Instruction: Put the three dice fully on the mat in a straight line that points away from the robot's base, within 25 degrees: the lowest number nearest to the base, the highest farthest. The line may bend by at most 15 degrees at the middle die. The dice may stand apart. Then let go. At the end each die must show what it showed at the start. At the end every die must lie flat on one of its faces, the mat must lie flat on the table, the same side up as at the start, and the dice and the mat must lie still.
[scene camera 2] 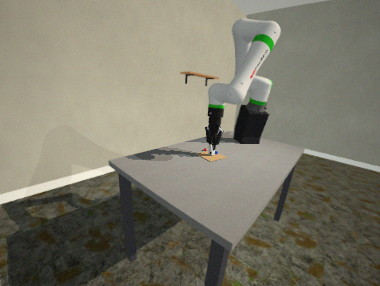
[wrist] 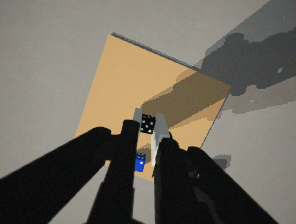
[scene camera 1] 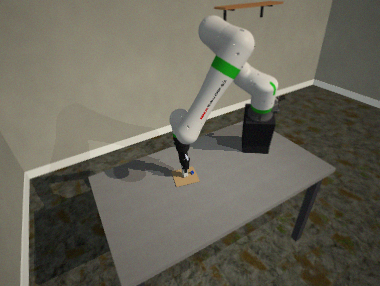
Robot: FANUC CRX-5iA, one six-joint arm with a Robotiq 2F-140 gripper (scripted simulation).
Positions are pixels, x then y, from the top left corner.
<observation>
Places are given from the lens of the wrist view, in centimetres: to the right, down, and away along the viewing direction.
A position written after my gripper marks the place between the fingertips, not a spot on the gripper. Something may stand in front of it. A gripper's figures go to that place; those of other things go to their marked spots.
my gripper (wrist: pixel 146 122): 0, 1, 20
tan mat (wrist: pixel 128 77): -2, -4, 20
</observation>
